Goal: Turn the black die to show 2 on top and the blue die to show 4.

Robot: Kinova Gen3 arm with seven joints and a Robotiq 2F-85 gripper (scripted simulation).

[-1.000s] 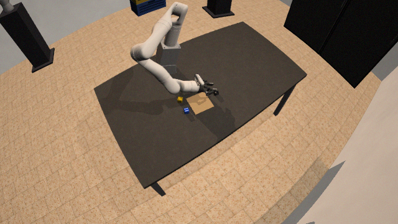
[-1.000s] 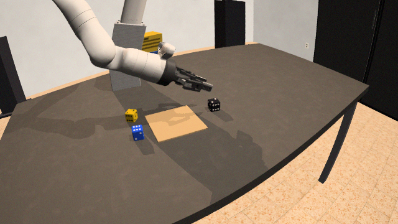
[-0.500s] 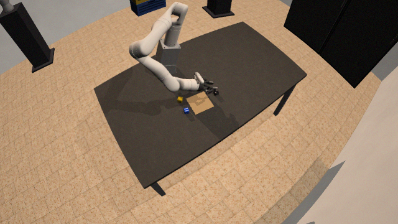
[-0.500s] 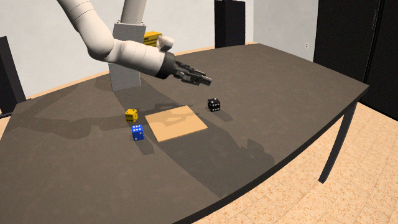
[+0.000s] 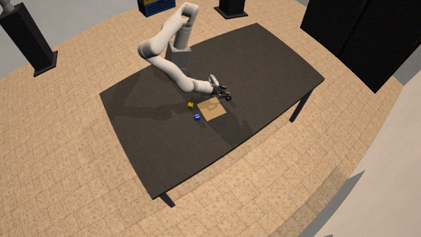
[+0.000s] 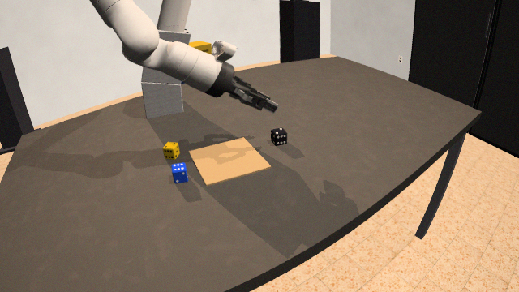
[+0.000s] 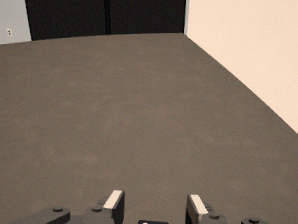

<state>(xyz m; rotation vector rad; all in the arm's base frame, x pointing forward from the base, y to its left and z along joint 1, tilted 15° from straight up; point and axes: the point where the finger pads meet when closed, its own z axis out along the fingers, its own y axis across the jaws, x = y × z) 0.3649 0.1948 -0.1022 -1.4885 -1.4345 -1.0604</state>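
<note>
Right now the black die is 9 cm below my hand and 3 cm to the left of it. Round my hand: blue die: 21 cm to the right, 9 cm below, 5 cm ahead; then yellow die: 22 cm to the right, 9 cm below, 4 cm behind; then tan mat: 10 cm to the right, 10 cm below, 2 cm ahead.
</note>
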